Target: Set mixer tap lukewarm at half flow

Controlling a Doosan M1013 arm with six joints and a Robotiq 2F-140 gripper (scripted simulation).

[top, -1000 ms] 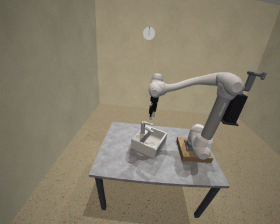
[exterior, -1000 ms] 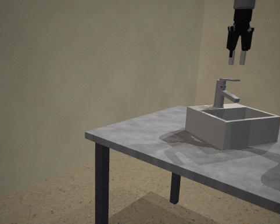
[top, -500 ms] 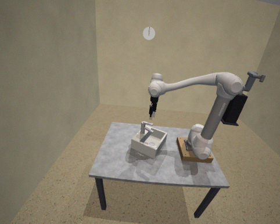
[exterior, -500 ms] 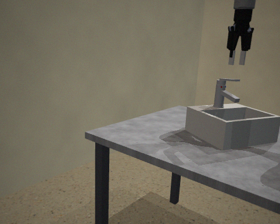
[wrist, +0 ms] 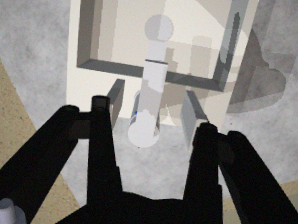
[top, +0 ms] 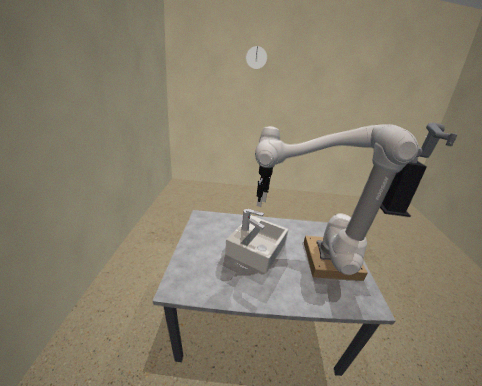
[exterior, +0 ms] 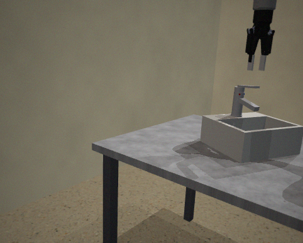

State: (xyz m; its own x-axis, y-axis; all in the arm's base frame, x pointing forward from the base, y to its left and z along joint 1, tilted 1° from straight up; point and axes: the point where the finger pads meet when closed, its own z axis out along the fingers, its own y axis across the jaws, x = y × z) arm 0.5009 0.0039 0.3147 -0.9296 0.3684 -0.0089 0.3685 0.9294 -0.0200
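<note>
The lever is 11 cm below my hand, 3 cm ahead of it and 1 cm to the right of it. Also, from my hand: grey mixer tap 15 cm below, 6 cm ahead, 2 cm to the right; then white basin 34 cm below, 3 cm behind, 1 cm to the left.
</note>
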